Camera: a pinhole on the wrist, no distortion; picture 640 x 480 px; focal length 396.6 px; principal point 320.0 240.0 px. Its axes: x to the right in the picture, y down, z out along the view. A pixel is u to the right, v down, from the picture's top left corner.
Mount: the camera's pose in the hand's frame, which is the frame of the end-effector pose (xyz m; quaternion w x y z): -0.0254 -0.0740 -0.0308 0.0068 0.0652 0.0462 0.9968
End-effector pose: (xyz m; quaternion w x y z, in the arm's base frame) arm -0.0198 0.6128 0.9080 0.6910 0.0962 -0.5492 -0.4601
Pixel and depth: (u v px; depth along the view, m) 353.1 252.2 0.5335
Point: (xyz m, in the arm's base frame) -0.4679 0.7774 1.0723
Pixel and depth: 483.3 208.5 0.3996
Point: -0.3414 0.8545 0.9595
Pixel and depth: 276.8 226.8 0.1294
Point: -0.1311 0.6115 0.9104
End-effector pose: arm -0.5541 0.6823 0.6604 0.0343 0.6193 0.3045 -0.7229
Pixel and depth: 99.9 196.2 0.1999
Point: -0.7263 0.6753 0.5803
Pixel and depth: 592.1 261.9 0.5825
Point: -1.0174 0.3165 1.0236
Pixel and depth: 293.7 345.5 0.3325
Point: -0.8844 0.6563 0.6914
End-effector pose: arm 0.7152 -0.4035 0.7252 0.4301 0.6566 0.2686 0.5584
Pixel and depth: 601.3 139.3 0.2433
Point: 0.8933 -0.6065 0.6526
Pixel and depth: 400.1 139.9 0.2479
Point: 0.9108 -0.5012 0.7129
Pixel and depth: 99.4 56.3 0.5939
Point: 1.2420 -0.3348 1.1279
